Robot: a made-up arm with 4 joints. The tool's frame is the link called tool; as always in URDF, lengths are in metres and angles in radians. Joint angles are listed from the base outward.
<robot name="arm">
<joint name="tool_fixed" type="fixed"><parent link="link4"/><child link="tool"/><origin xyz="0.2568 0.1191 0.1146"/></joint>
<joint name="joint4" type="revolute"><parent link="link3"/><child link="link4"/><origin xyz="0.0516 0.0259 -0.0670"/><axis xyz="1 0 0"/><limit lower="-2.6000" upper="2.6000"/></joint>
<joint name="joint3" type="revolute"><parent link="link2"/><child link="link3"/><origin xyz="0.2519 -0.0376 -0.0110"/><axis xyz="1 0 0"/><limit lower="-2.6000" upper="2.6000"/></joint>
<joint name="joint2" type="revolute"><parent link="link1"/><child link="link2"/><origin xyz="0.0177 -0.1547 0.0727"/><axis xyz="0 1 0"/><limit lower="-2.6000" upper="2.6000"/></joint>
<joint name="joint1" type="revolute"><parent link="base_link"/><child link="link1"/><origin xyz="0.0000 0.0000 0.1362"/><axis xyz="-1 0 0"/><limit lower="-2.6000" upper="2.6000"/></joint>
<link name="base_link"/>
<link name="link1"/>
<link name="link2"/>
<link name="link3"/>
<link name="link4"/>
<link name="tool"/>
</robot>
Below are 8 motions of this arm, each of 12 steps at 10 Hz.
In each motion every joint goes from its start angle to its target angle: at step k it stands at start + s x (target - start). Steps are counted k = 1, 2, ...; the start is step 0. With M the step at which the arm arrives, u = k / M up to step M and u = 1 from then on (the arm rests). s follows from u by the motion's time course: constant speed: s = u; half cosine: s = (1 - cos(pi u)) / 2; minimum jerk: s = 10 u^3 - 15 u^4 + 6 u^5.
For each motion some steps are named. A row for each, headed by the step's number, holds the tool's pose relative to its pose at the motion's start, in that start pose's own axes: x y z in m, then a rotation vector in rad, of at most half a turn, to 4 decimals.
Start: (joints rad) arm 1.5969 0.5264 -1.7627 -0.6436
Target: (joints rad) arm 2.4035 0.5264 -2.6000 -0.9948
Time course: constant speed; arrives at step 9
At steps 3, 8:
3: -0.0512 0.0209 -0.1879 -0.6280 0.0701 0.1177
8: -0.1632 -0.1444 -0.4437 -1.6635 0.0821 0.3910

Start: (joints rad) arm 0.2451 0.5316 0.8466 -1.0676
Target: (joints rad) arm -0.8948 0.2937 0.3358 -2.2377
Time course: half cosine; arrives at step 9
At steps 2, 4, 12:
2: -0.0034 0.0385 -0.0046 -0.0807 -0.0471 0.0539
4: -0.0154 0.1210 -0.0082 -0.2738 -0.1981 0.1318
12: -0.0173 0.2237 0.0110 -0.6009 -0.4874 0.0375

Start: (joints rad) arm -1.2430 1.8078 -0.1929 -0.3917
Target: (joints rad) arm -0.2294 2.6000 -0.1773 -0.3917
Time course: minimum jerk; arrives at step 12
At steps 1, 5, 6, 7, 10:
1: -0.0003 -0.0007 -0.0032 0.0013 0.0061 -0.0020
5: -0.0637 -0.0250 -0.2037 0.1342 0.4073 -0.1247
6: -0.1135 -0.0162 -0.2782 0.2225 0.5779 -0.1741
7: -0.1701 0.0068 -0.3387 0.3282 0.7397 -0.2199
10: -0.2838 0.0940 -0.4103 0.5939 1.0327 -0.3004

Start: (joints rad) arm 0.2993 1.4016 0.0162 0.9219
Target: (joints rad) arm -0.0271 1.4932 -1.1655 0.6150
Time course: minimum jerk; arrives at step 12
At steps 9, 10, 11, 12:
9: 0.0007 0.0337 -0.2829 -1.2864 0.1676 0.2768
10: -0.0024 0.0285 -0.3016 -1.3830 0.1669 0.3102
11: -0.0039 0.0260 -0.3097 -1.4261 0.1657 0.3256
12: -0.0041 0.0255 -0.3110 -1.4333 0.1655 0.3282

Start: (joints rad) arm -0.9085 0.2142 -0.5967 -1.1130
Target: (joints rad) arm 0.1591 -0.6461 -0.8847 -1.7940
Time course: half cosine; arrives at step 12
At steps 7, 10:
7: 0.0169 -0.4134 -0.1027 -1.2740 0.1988 -0.5122
10: -0.0334 -0.6053 0.0397 -1.8573 0.2812 -0.8011

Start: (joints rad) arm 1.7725 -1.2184 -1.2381 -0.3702
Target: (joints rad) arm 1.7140 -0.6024 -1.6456 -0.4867
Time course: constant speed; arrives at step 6
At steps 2, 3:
2: -0.0536 0.1221 -0.0330 -0.1655 -0.0082 0.2061
3: -0.0900 0.1769 -0.0489 -0.2457 -0.0264 0.3087

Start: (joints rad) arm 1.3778 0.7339 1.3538 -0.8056
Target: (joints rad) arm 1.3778 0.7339 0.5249 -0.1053
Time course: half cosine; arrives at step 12
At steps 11, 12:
11: 0.0000 -0.0275 -0.0554 -0.1264 0.0000 0.0000
12: 0.0000 -0.0282 -0.0561 -0.1286 0.0000 0.0000

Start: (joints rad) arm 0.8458 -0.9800 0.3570 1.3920
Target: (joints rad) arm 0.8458 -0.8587 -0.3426 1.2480
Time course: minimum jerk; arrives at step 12
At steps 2, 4, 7, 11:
2: 0.0001 0.0001 -0.0017 -0.0299 -0.0007 -0.0042
4: 0.0010 -0.0005 -0.0109 -0.1770 -0.0023 -0.0254
7: 0.0040 -0.0117 -0.0405 -0.5509 0.0078 -0.0799
11: 0.0057 -0.0309 -0.0666 -0.8383 0.0297 -0.1207

